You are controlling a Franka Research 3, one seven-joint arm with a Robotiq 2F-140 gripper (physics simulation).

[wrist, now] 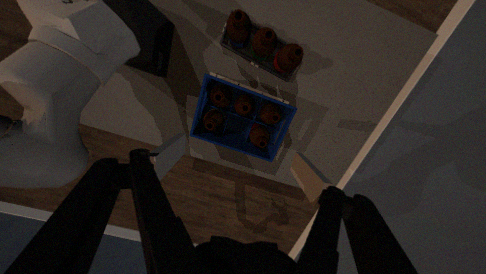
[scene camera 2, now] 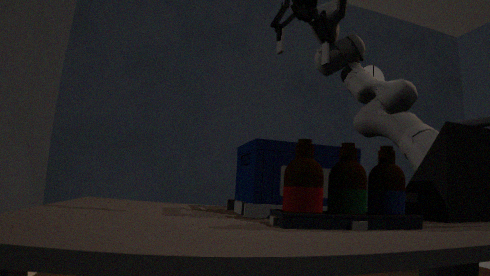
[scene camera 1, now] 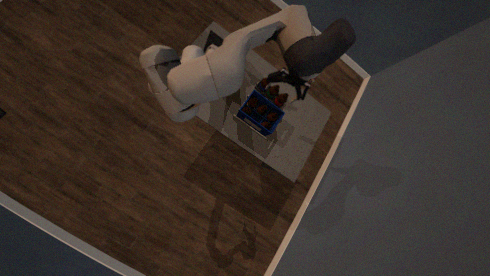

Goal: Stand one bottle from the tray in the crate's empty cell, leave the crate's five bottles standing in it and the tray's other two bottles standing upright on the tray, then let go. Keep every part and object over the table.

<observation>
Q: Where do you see a red-labelled bottle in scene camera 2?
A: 303, 178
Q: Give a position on a green-labelled bottle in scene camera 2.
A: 347, 186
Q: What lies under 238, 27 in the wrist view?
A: A blue-labelled bottle.
</observation>
